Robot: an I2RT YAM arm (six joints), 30 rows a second.
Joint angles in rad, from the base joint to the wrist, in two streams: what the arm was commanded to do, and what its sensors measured. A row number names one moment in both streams.
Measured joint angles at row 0:
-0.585 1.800 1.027 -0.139 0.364 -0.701
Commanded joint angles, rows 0 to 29:
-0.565 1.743 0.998 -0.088 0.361 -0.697
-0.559 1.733 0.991 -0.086 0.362 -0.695
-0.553 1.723 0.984 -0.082 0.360 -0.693
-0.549 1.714 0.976 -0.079 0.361 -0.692
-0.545 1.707 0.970 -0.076 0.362 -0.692
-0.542 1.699 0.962 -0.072 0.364 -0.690
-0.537 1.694 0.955 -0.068 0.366 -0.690
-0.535 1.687 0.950 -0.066 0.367 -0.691
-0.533 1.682 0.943 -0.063 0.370 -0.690
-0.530 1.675 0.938 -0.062 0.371 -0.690
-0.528 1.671 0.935 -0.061 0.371 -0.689
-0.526 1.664 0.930 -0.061 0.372 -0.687
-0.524 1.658 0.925 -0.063 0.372 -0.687
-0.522 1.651 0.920 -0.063 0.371 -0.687
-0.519 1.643 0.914 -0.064 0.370 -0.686
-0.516 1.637 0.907 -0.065 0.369 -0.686
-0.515 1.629 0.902 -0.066 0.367 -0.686
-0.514 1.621 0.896 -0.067 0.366 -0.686
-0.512 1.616 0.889 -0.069 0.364 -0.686
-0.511 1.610 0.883 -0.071 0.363 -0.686
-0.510 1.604 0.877 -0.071 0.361 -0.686
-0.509 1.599 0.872 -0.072 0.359 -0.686
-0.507 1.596 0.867 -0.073 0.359 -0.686
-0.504 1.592 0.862 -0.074 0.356 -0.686
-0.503 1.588 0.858 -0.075 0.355 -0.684
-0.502 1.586 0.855 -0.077 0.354 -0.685
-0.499 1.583 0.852 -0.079 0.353 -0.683
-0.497 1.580 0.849 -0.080 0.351 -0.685
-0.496 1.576 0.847 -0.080 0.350 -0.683
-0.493 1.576 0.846 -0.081 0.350 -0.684
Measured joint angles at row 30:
-0.502 1.606 0.863 -0.082 0.359 -0.700
